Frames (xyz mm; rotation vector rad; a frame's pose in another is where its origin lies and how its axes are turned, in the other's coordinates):
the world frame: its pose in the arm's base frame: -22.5 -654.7 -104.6 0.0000 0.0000 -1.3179
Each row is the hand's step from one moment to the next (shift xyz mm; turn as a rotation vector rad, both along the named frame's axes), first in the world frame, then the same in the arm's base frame.
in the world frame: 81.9 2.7 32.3 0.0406 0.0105 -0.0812
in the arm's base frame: 23.1 -78.6 32.3 0.0203 -0.0367 -0.0812
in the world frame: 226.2 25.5 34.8 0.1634 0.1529 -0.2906
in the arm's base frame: 81.3 -212.6 34.8 0.1889 -0.1199 -0.2906
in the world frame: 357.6 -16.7 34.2 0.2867 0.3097 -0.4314
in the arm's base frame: 73.3 -350.4 34.2 0.3716 -0.2001 -0.4314
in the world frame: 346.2 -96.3 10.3 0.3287 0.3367 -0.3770
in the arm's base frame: -6.6 -359.3 10.3 0.4082 -0.2340 -0.3770
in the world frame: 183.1 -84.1 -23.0 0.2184 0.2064 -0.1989
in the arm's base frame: -35.6 -198.3 -23.0 0.2545 -0.1598 -0.1989
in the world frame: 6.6 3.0 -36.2 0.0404 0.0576 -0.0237
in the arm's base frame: 4.6 -5.6 -36.2 0.0659 -0.0247 -0.0237
